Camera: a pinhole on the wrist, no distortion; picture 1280 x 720 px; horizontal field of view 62.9 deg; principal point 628.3 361.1 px. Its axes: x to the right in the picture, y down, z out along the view. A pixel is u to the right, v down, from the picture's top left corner.
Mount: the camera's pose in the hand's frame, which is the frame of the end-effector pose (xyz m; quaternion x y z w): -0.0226 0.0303 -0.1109 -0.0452 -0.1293 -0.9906 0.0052
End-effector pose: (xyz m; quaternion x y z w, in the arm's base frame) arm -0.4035 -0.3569 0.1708 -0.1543 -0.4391 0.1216 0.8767
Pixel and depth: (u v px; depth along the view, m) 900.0 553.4 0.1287
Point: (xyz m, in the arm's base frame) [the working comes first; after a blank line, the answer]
In the camera's frame: 0.0334 0.0237 0.1287

-0.4502 -0.3312 0.1358
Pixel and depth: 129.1 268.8 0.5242
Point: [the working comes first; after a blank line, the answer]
In the camera's frame: -0.2501 -0.0462 0.5242

-0.5508 -0.0104 0.4943
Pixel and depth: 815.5 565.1 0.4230
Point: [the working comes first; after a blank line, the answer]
In the camera's frame: 0.0757 0.0825 0.4230

-0.7043 -0.2696 0.2891
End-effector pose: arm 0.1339 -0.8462 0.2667 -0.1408 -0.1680 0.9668 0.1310
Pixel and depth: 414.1 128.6 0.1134
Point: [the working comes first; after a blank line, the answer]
In the camera's frame: -0.0232 -0.0252 0.1134

0.1107 -0.9164 0.2248
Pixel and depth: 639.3 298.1 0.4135
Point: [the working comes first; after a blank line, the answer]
In the camera's frame: 0.0043 -0.0249 0.4135

0.0036 -1.0704 0.4607
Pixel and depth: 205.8 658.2 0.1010
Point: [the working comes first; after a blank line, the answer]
In the camera's frame: -0.0408 0.0287 0.1010

0.1057 -0.8609 0.2410
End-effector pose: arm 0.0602 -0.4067 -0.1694 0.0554 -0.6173 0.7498 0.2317
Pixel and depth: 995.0 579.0 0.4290
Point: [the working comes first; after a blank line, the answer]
In the camera's frame: 0.1503 0.0893 0.4290

0.0864 -0.7728 -0.1887
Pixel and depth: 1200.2 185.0 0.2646
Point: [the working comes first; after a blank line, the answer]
In the camera's frame: 0.1446 -0.0445 0.2646

0.0997 -0.6039 -0.3162
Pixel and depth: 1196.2 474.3 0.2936
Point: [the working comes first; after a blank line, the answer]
In the camera's frame: 0.1593 0.0318 0.2936

0.1266 -0.6445 -0.2491
